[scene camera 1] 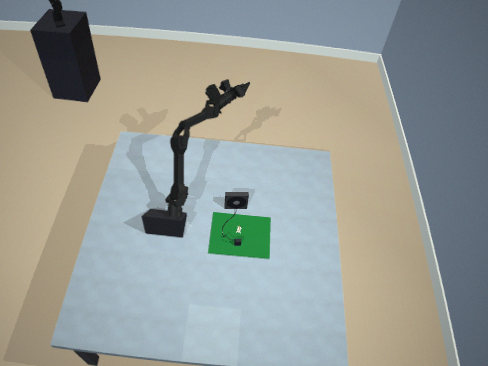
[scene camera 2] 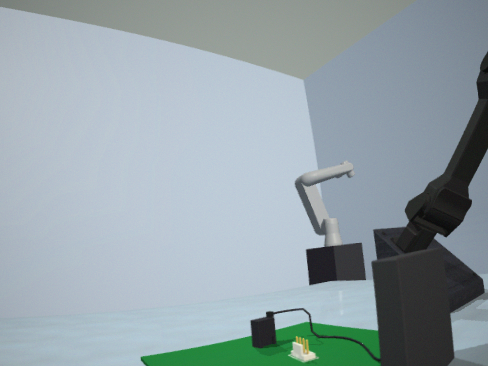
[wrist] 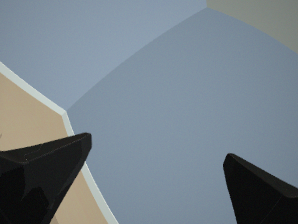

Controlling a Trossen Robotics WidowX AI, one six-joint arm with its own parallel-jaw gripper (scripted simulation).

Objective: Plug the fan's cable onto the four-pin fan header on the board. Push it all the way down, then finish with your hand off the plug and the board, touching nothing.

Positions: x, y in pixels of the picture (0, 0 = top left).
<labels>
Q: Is my gripper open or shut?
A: Open.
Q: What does my gripper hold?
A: Nothing.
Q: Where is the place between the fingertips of my gripper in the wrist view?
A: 160, 152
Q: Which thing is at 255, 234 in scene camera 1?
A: A green board.
</labels>
